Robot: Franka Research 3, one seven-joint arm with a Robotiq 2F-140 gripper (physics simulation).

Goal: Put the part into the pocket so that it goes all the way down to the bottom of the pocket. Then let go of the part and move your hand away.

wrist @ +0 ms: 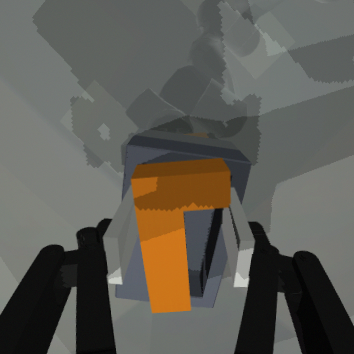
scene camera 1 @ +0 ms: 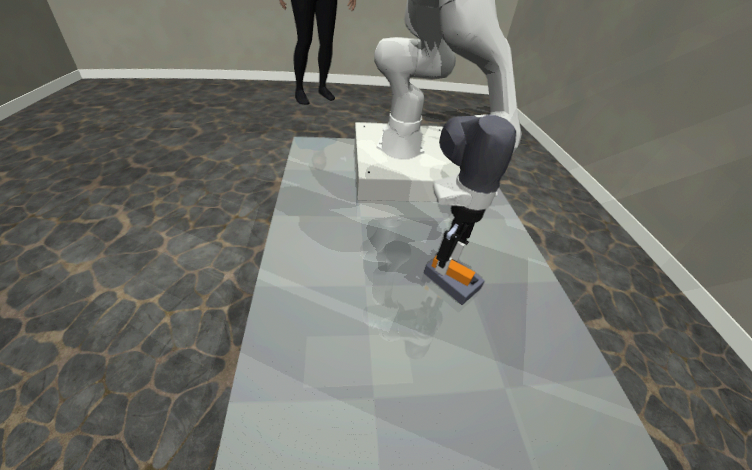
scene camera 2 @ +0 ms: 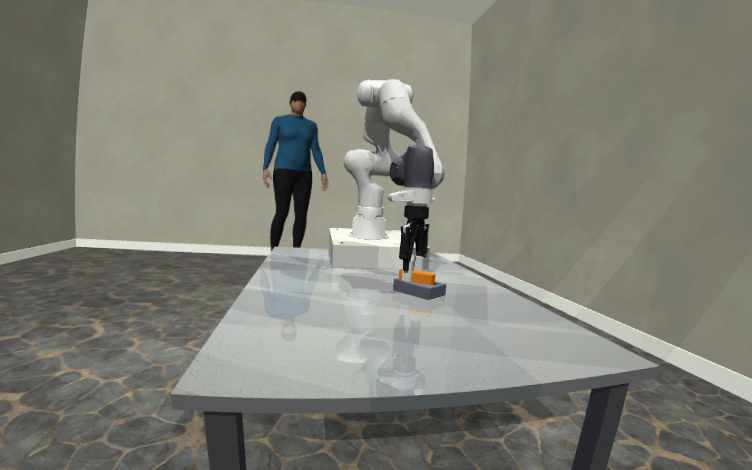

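An orange L-shaped part [scene camera 1: 460, 271] [scene camera 2: 423, 277] [wrist: 165, 246] sits in the pocket of a grey-blue block [scene camera 1: 462, 292] [scene camera 2: 419, 290] [wrist: 158, 149] on the glass table, to the right of the middle. The part's top stands above the block's rim. In the wrist view it lies a little skewed to the pocket's walls. My gripper [scene camera 1: 443, 260] [scene camera 2: 411, 268] [wrist: 181, 204] points straight down over the block's far end. It is shut on the part's short arm. The pocket's bottom is hidden.
The arm's white base pedestal [scene camera 1: 386, 172] [scene camera 2: 355, 253] stands on the table's far end, behind the block. A person [scene camera 1: 313, 45] [scene camera 2: 292, 161] stands on the floor beyond the table. A wall runs along the right side.
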